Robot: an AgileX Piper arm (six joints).
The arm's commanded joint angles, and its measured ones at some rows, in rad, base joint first. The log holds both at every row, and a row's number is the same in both.
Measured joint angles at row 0:
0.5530 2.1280 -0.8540 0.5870 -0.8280 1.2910
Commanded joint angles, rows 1 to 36:
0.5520 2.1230 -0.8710 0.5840 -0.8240 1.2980
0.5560 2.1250 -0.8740 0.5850 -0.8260 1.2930
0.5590 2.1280 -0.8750 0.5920 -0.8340 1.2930
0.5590 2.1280 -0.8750 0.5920 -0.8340 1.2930
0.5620 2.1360 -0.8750 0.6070 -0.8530 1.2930
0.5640 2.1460 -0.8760 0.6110 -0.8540 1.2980
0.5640 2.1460 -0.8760 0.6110 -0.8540 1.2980
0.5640 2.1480 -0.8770 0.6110 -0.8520 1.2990
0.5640 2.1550 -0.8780 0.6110 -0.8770 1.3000
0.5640 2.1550 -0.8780 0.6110 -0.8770 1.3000
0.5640 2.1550 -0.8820 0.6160 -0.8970 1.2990
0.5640 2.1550 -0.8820 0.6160 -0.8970 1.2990
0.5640 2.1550 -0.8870 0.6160 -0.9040 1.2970
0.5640 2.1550 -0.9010 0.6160 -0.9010 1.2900
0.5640 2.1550 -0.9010 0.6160 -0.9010 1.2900
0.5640 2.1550 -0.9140 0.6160 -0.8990 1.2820
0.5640 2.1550 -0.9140 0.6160 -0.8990 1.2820
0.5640 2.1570 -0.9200 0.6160 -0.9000 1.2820
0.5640 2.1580 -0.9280 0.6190 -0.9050 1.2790
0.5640 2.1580 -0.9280 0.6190 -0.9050 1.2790
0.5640 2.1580 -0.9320 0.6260 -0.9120 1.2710
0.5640 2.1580 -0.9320 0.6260 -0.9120 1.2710
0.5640 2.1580 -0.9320 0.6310 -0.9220 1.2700
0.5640 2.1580 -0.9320 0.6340 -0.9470 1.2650
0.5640 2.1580 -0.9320 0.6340 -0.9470 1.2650
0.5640 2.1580 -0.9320 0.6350 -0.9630 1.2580
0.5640 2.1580 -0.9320 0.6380 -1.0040 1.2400
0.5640 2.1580 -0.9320 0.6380 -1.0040 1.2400
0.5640 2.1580 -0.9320 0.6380 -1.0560 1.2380
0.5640 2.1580 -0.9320 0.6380 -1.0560 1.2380
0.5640 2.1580 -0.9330 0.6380 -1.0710 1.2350
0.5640 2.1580 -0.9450 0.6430 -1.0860 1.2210
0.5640 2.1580 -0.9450 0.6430 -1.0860 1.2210
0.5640 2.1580 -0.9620 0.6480 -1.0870 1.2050
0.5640 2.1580 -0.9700 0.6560 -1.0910 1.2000
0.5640 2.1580 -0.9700 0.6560 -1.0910 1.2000
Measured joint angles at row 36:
0.5790 2.1680 -0.9040 0.6790 -0.9060 1.2370
